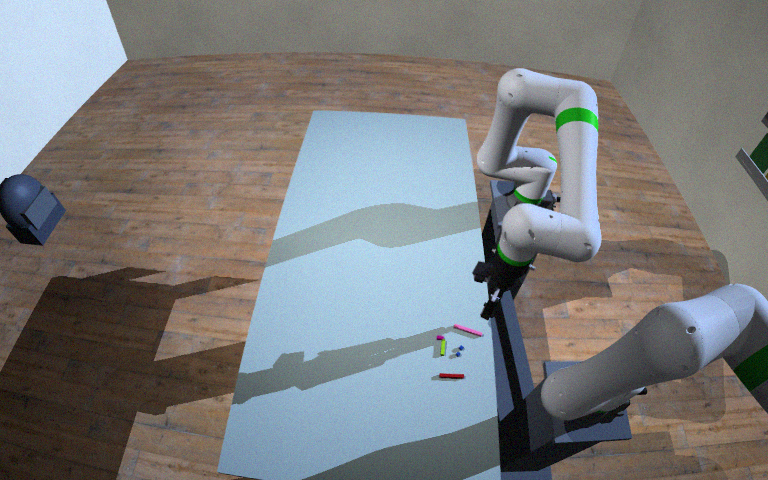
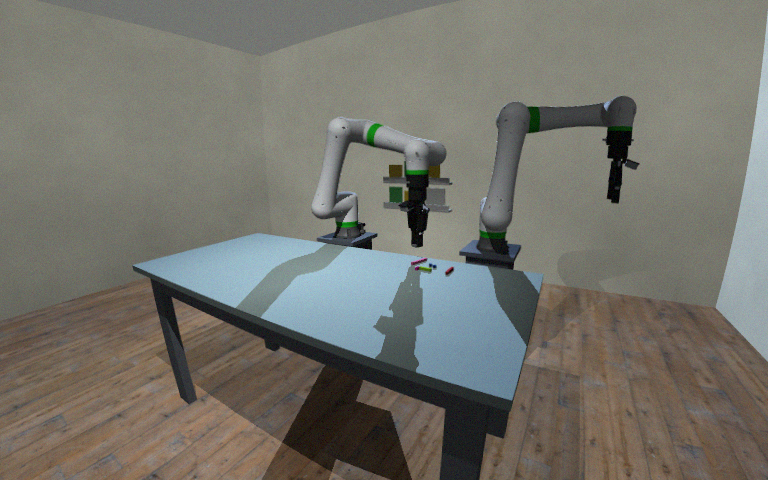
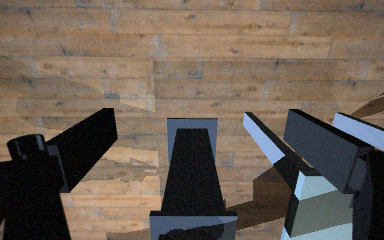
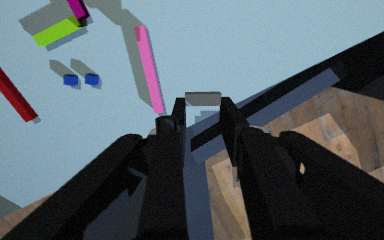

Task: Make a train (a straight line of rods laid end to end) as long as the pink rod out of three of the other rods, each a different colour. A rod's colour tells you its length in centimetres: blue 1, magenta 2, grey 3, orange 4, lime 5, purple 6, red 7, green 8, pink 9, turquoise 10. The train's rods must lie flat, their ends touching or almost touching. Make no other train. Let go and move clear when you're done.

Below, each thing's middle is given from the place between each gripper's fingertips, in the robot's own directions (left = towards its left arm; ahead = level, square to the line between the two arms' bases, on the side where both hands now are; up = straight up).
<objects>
I see the pink rod (image 4: 141, 33) 80 mm below my right hand (image 2: 416, 245), 50 mm ahead of it and 30 mm to the left of it. Round my right hand: lime rod (image 4: 71, 24) 140 mm ahead, 80 mm to the left, 80 mm below.
My left gripper (image 2: 612, 201) is now 36 cm short of the lime rod, 71 cm to the left of it and 27 cm above it. The rest, counted from my left hand: pink rod: 28 cm ahead, 76 cm to the right, 27 cm below.
</objects>
